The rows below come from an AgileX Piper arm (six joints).
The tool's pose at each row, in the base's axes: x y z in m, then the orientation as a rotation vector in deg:
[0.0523, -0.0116, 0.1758, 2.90, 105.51, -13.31]
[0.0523, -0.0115, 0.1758, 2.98, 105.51, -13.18]
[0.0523, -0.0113, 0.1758, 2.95, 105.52, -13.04]
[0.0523, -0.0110, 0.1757, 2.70, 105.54, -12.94]
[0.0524, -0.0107, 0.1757, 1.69, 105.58, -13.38]
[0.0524, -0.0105, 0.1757, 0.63, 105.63, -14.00]
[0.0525, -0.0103, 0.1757, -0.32, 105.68, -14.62]
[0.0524, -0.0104, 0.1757, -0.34, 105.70, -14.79]
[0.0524, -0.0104, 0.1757, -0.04, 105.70, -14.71]
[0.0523, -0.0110, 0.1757, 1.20, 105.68, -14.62]
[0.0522, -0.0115, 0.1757, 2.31, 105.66, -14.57]
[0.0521, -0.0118, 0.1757, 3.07, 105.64, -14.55]
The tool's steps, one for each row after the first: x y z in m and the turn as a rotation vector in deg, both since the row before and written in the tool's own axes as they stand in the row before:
[0.0000, 0.0001, 0.0000, -0.05, 0.00, 0.12]
[0.0000, 0.0002, 0.0000, -0.11, 0.00, 0.05]
[0.0001, 0.0003, 0.0000, -0.20, -0.01, -0.12]
[-0.0001, 0.0003, 0.0000, -0.22, -0.04, -0.92]
[0.0000, 0.0002, 0.0000, -0.13, -0.02, -1.05]
[-0.0001, 0.0002, 0.0001, -0.07, 0.00, -0.98]
[0.0000, -0.0001, -0.0001, 0.10, 0.03, -0.10]
[0.0000, 0.0000, 0.0000, 0.10, 0.02, 0.25]
[0.0001, -0.0006, 0.0000, 0.58, 0.10, 0.90]
[0.0001, -0.0005, 0.0000, 0.54, 0.09, 0.79]
[0.0001, -0.0003, 0.0000, 0.38, 0.06, 0.53]

